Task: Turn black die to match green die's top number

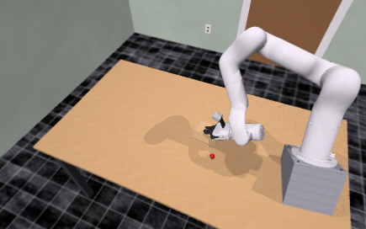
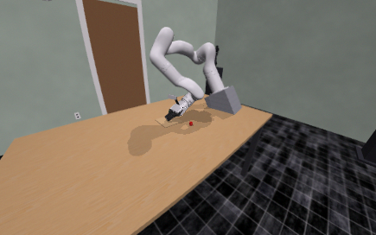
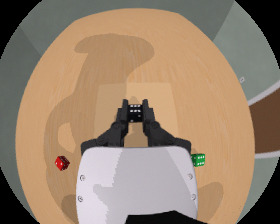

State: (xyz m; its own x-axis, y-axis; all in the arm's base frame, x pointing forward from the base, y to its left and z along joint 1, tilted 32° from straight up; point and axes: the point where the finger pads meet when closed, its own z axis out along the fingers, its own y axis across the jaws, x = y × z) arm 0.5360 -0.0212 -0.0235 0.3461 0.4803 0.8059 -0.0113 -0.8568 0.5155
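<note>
Right now the tan mat is 3 cm below my hand. The rest, counted from my hand: black die: 1 cm below, 1 cm ahead; green die: 10 cm to the right, 7 cm behind, 2 cm below; red die: 14 cm to the left, 8 cm behind, 2 cm below.
</note>
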